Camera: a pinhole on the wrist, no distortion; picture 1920 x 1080 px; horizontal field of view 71.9 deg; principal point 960.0 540.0 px. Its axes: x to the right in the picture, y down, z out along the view. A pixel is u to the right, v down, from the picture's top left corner.
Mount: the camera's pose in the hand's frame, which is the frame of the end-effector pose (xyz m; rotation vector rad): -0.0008 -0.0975 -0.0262 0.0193 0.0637 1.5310
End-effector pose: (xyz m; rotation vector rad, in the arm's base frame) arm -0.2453 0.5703 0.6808 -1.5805 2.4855 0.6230
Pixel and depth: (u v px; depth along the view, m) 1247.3 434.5 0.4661
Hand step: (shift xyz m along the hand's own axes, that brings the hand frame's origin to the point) 0.0652 0.0148 0.4341
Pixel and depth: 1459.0 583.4 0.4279
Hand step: 0.0144 0.0759 0.3969
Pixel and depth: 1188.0 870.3 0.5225
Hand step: -0.0994 0.0119 0.4996
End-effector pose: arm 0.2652 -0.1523 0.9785 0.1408 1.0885 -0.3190
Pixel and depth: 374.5 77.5 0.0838
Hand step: 0.0315 -0.1334 0.0570
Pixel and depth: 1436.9 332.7 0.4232
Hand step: 0.0939 0.0637 0.3883
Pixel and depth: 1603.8 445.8 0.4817
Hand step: 0.0683 0.1483 0.4459
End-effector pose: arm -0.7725 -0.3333 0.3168 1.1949 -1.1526 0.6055
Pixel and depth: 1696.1 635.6 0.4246
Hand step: 0.0005 0.1512 0.3923
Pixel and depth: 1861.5 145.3 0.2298
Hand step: 0.0859 0.0624 0.1950
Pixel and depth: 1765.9 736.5 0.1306
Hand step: -0.0101 -0.0137 0.1028
